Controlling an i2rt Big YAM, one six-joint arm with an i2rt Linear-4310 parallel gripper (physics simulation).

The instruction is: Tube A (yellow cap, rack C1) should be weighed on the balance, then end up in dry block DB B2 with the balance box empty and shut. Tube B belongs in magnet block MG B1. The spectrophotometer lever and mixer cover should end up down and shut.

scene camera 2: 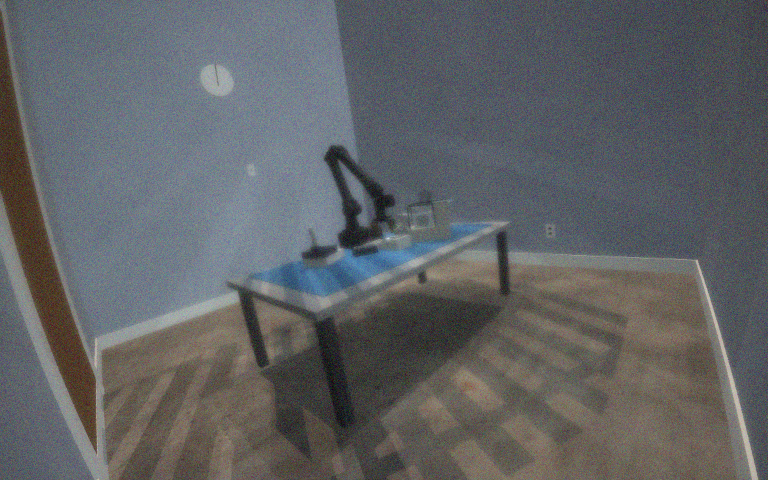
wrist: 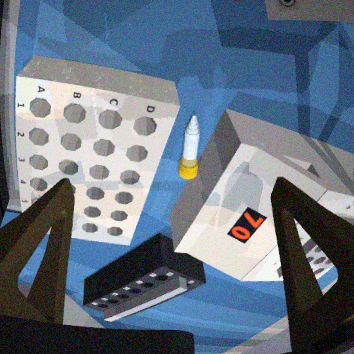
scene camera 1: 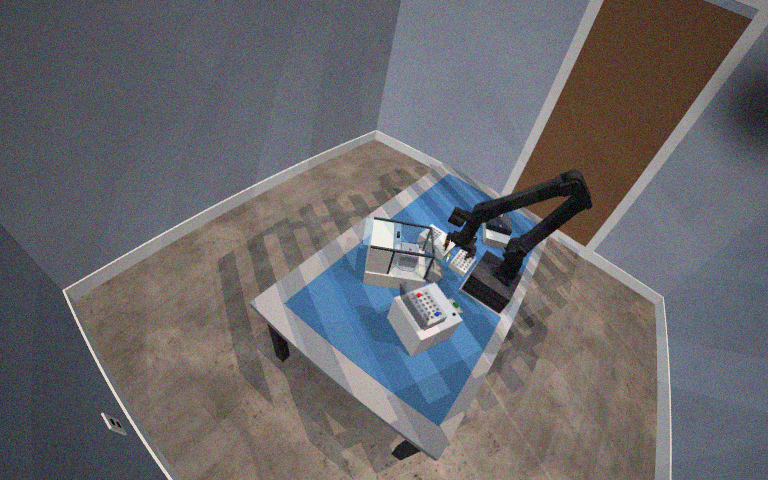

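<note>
My gripper point(scene camera 1: 459, 250) point(scene camera 2: 391, 225) point(wrist: 173, 187) is wide open and empty above the rack point(scene camera 1: 459, 267) point(wrist: 100, 75) and dry block point(wrist: 202, 165). Tube A point(scene camera 1: 448, 257) point(wrist: 189, 147), yellow-capped, is outside the rack, apparently lying on the blue mat between rack and dry block. Tube B's purple cap does not show in the wrist view; a finger covers part of the rack. The black magnet block point(scene camera 2: 365, 249) point(wrist: 122, 269) shows several holes. The balance point(scene camera 1: 377, 257) has clear panels; its door state is unclear. The spectrophotometer point(scene camera 2: 321, 259) has its lever point(scene camera 2: 310, 236) upright. The mixer point(scene camera 1: 416, 335) has its cover point(scene camera 1: 408, 288) raised.
The arm's base point(scene camera 1: 490, 284) stands at the table edge beside the rack. The dry block's display point(wrist: 247, 225) reads 70. The mixer holds red point(scene camera 1: 419, 294) and blue point(scene camera 1: 437, 313) items, and a green item point(scene camera 1: 455, 304) is beside it.
</note>
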